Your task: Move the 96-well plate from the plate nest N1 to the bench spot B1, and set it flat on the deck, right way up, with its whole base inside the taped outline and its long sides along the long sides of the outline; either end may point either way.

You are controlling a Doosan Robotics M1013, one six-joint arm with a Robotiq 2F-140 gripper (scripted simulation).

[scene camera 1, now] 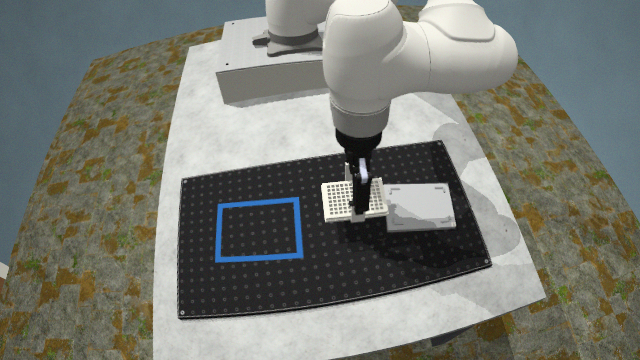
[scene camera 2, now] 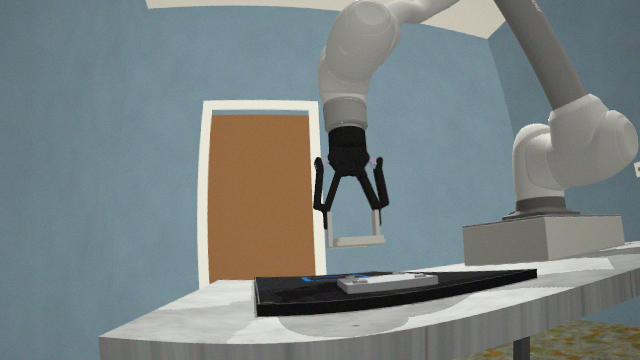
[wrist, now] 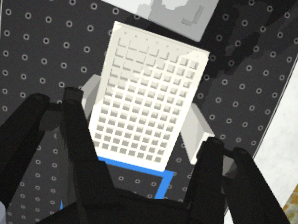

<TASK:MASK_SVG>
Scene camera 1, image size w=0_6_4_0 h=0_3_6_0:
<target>my gripper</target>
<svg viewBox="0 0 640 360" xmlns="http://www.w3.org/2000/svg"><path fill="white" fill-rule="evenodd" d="M335 128L336 140L344 148L346 154L345 181L352 181L353 201L349 201L349 206L351 206L351 223L365 221L366 211L369 211L371 182L373 174L370 172L371 151L380 144L382 132L372 137L354 138L341 133Z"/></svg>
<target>white 96-well plate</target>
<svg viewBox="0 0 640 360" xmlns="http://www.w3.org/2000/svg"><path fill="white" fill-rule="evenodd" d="M352 181L322 183L325 223L351 220L349 201L353 201ZM373 178L370 192L370 211L366 212L365 218L389 216L382 179Z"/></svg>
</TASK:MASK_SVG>
